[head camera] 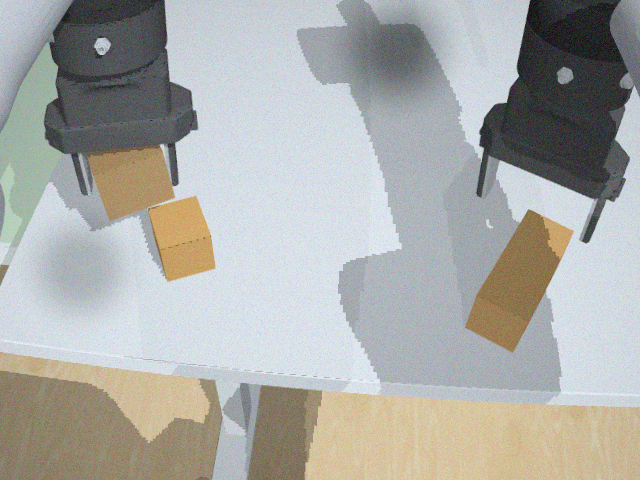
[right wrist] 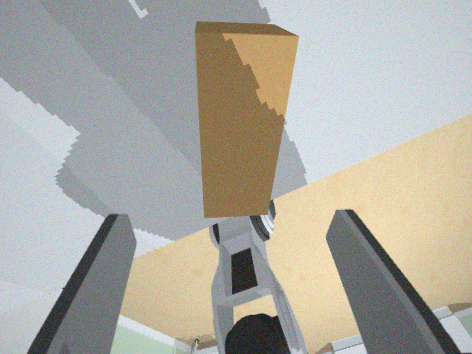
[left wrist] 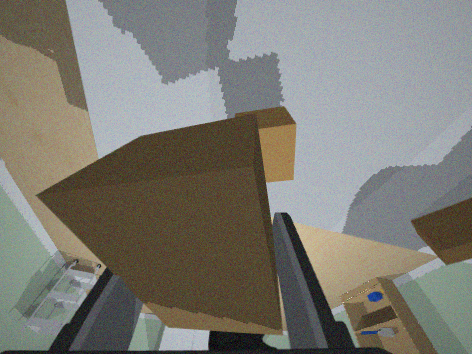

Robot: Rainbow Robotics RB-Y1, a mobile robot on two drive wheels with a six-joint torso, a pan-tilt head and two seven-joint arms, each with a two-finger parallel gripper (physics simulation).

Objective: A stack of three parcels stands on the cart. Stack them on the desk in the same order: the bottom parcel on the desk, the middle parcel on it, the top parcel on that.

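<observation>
My left gripper is shut on a wide brown parcel, held tilted above the left part of the white desk. A small orange parcel rests on the desk, just beyond the held one and partly hidden by it in the left wrist view. A long parcel lies on the desk at the right, partly in shadow. My right gripper is open and empty, near the long parcel's upper end in the head view.
The desk's edge runs across the lower head view, with a desk leg and wooden floor below. A wooden shelf unit with blue things and a pale see-through rack show low in the left wrist view.
</observation>
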